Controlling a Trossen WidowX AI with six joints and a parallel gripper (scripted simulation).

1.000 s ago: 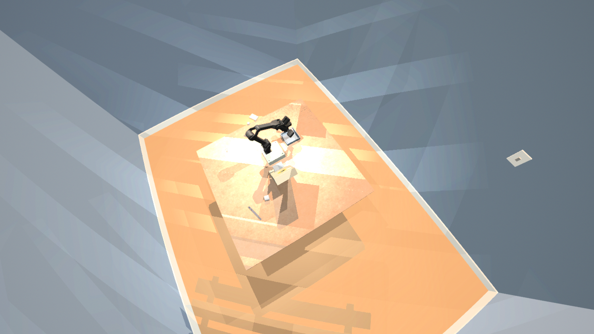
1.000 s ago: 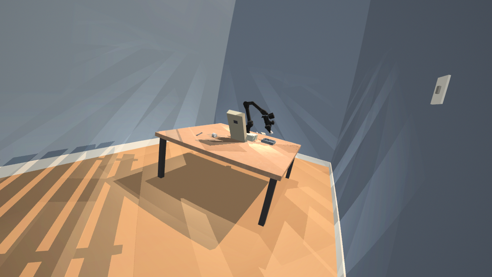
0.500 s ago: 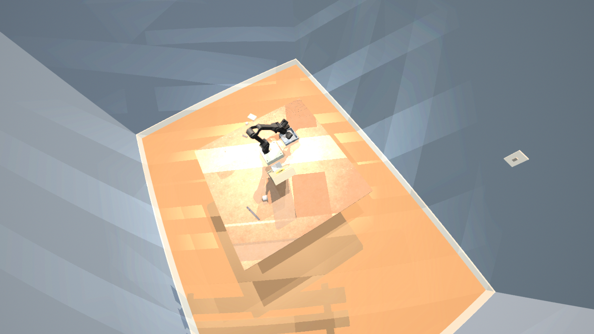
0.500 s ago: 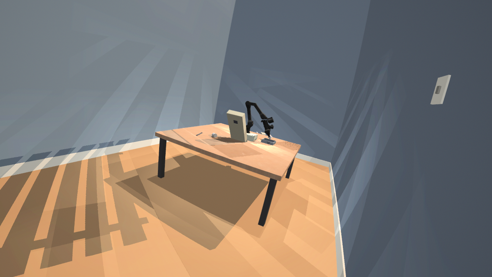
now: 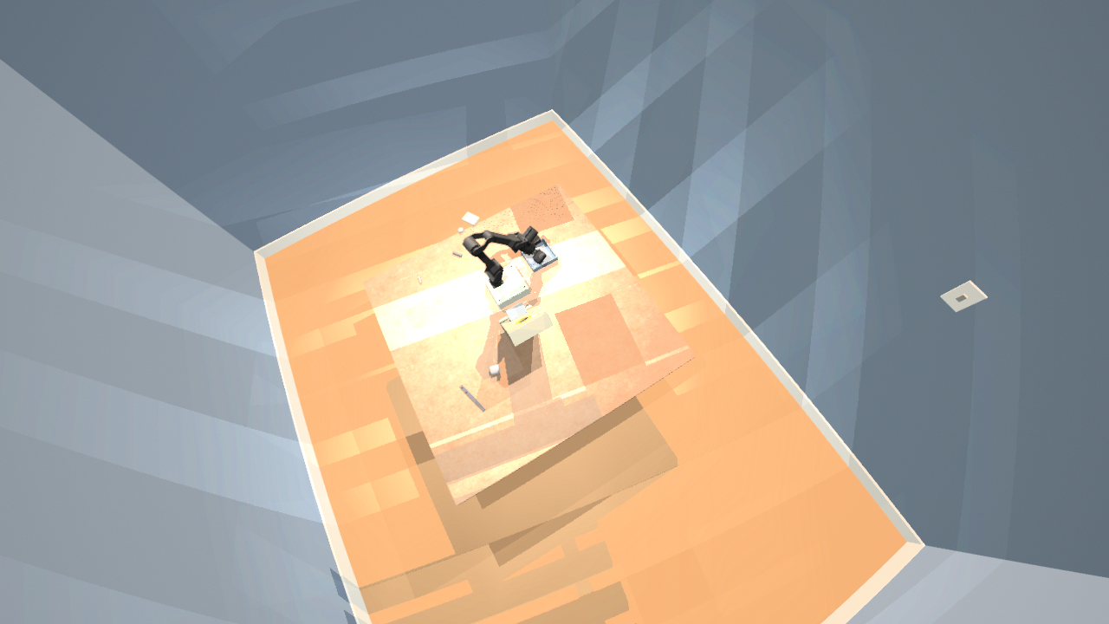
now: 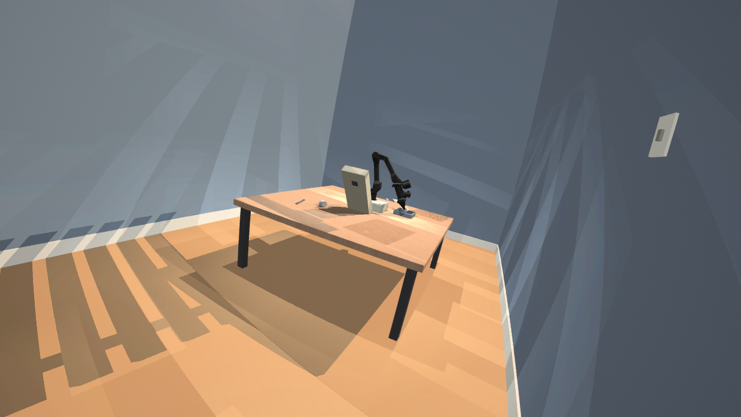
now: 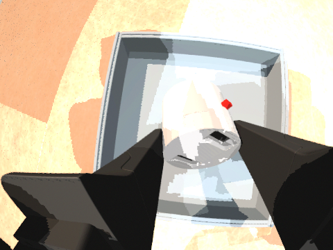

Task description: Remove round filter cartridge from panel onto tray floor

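The filter cartridge lies right at my gripper tip. From my gripper tip the other things lie so: grey tray 10 mm to the left, 40 mm below; then service panel 350 mm ahead, 290 mm to the right, 120 mm above.
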